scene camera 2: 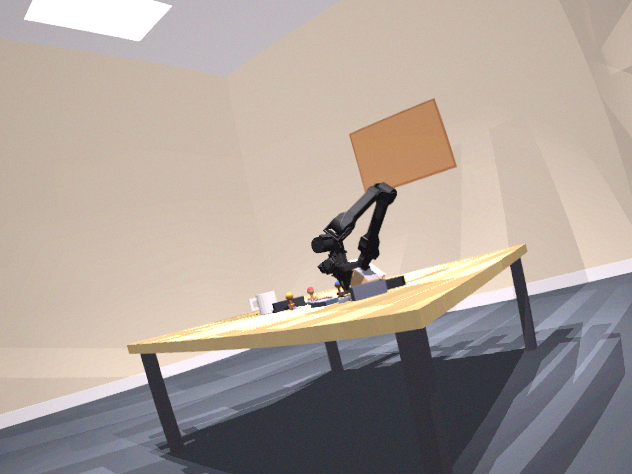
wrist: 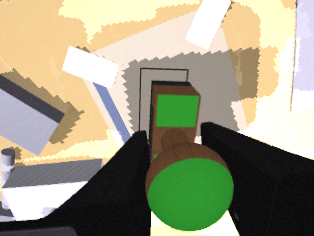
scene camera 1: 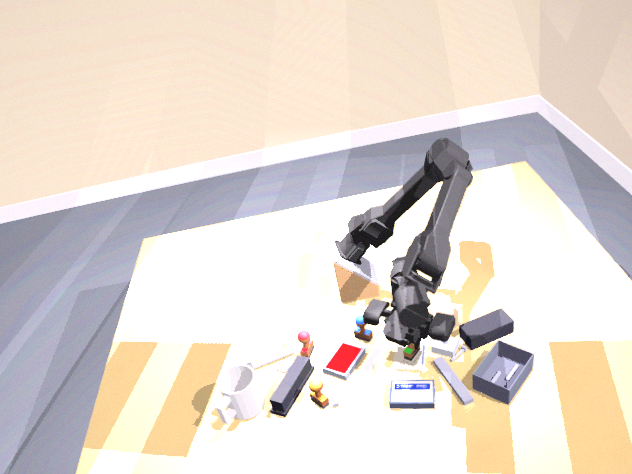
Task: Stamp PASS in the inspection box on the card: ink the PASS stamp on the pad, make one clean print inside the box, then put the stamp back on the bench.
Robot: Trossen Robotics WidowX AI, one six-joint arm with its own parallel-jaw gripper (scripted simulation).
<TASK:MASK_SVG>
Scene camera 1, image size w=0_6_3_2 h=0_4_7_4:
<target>gripper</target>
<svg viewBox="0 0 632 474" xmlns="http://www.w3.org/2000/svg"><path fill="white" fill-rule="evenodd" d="M363 313L364 323L370 326L377 327L380 324L381 317L385 318L383 333L387 340L403 347L413 343L415 350L418 349L421 340L426 339L428 335L433 340L447 342L455 326L455 317L442 312L436 312L434 318L433 314L429 314L427 321L421 326L412 328L403 326L398 320L398 312L393 296L391 304L382 300L371 300Z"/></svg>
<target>blue-labelled pad tin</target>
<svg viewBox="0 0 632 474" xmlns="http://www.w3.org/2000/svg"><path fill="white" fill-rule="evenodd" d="M391 380L390 408L435 409L434 380Z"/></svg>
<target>grey bin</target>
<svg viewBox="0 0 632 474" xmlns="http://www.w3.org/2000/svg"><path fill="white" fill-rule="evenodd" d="M497 340L494 347L472 374L473 389L509 405L533 370L534 354Z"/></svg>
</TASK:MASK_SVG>
